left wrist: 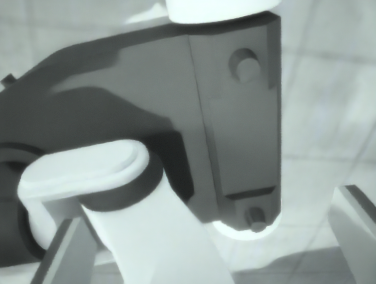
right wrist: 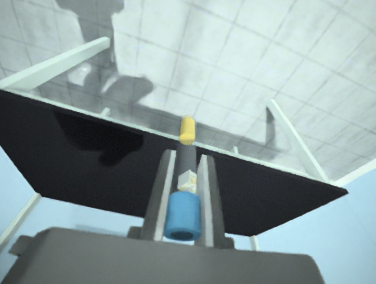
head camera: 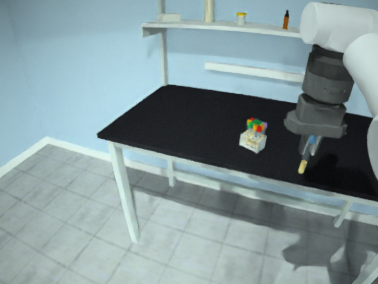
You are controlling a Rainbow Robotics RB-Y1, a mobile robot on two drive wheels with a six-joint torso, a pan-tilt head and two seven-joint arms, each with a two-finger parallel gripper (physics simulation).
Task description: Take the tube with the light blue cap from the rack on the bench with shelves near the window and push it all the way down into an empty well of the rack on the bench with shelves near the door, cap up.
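Frame: origin at the robot's base, x ahead, y left, z up, level; millimetres.
Seen in the pictures: left gripper, fingertip midpoint: (left wrist: 208,218); right gripper, fingertip midpoint: (right wrist: 187,161) (head camera: 306,152).
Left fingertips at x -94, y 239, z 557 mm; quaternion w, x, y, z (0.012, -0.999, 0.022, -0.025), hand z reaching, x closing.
Offsets run from my left fingertips to a thing's top centre. "spot": to the spot under its first point. Level surfaces: height alone.
The tube with the light blue cap {547 mm ahead, 464 mm right, 707 mm up} (head camera: 313,139) (right wrist: 183,215) is held cap up, its yellow lower end pointing down, slightly tilted in the head view. My right gripper (head camera: 309,146) (right wrist: 187,161) is shut on it, to the right of the white rack {spot: 987 mm ahead, 450 mm right, 397 mm up} (head camera: 252,142) and apart from it. The rack stands on the black bench {357 mm up} (head camera: 150,115) (right wrist: 275,200) and holds several tubes with red, green, orange and purple caps; its wells are too small to tell apart. A small white patch between the right fingers is unclear. My left gripper (left wrist: 208,218) is open and empty.
A shelf {814 mm up} (head camera: 260,28) above the bench carries a yellow-lidded jar {spot: 1473 mm ahead, 428 mm right, 847 mm up} (head camera: 241,18) and an orange bottle {spot: 1396 mm ahead, 643 mm right, 857 mm up} (head camera: 286,20). A pale rail (head camera: 250,71) runs along the wall below. A white bench leg {spot: 1101 mm ahead, 202 mm left, 46 mm down} (head camera: 124,192) stands at the near left corner. The left wrist view shows robot parts over the floor.
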